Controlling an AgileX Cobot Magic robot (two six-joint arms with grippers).
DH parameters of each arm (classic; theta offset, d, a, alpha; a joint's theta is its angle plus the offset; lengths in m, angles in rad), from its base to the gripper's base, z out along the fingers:
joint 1: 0 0.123 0 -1.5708
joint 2: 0.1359 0 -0.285 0
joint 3: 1.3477 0 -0.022 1.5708
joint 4: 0 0.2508 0 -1.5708
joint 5: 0 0 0.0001 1.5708
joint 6: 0 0.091 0 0
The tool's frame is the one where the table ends.
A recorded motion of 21 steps. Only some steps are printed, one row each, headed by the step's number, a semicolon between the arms.
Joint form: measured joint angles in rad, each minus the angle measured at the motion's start. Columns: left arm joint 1, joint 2, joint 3, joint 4, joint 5, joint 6; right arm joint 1, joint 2, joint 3, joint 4, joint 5, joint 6.
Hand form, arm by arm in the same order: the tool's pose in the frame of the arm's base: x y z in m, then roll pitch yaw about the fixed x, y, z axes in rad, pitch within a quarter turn. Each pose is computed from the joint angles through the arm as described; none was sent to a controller.
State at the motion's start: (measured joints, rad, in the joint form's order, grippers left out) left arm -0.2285 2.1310 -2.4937 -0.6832 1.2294 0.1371; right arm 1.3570 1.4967 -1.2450 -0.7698 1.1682 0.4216
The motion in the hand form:
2: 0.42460 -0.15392 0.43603 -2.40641 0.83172 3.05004; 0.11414 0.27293 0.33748 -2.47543 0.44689 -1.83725
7: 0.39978 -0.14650 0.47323 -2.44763 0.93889 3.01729; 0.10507 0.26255 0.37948 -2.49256 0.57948 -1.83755
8: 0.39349 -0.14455 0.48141 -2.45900 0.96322 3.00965; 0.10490 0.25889 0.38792 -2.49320 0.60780 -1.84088
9: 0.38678 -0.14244 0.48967 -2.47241 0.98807 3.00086; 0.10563 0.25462 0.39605 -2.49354 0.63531 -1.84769
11: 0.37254 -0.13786 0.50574 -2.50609 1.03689 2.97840; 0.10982 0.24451 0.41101 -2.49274 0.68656 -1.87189
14: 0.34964 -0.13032 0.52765 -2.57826 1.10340 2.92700; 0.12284 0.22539 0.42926 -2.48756 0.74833 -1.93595
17: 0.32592 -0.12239 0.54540 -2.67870 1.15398 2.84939; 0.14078 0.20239 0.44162 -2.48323 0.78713 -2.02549
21: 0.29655 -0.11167 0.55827 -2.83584 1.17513 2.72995; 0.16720 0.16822 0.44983 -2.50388 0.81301 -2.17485
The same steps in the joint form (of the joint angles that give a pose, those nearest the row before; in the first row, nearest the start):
2: -0.0002 -0.0133 -0.0268 0.0102 0.0105 0.0021; 0.0159 -0.0216 -0.0325 0.0090 0.0204 0.0000
7: -0.0003 -0.0741 -0.0773 0.0392 0.0295 0.0142; 0.0416 -0.0873 -0.1183 0.0136 0.0455 0.0003
8: -0.0003 -0.0907 -0.0838 0.0464 0.0314 0.0177; 0.0407 -0.1016 -0.1339 0.0112 0.0480 0.0005
9: -0.0003 -0.1087 -0.0886 0.0545 0.0329 0.0218; 0.0361 -0.1158 -0.1486 0.0085 0.0503 0.0008
11: -0.0003 -0.1480 -0.0934 0.0723 0.0352 0.0311; 0.0152 -0.1430 -0.1749 0.0021 0.0544 0.0012
14: -0.0003 -0.2146 -0.0839 0.1028 0.0374 0.0492; -0.0488 -0.1797 -0.2048 -0.0075 0.0594 -0.0017
17: -0.0003 -0.2899 -0.0502 0.1351 0.0394 0.0721; -0.1472 -0.2112 -0.2214 -0.0085 0.0612 -0.0146
21: -0.0003 -0.4028 0.0481 0.1853 0.0397 0.1019; -0.3231 -0.2438 -0.2280 0.0276 0.0452 -0.0515

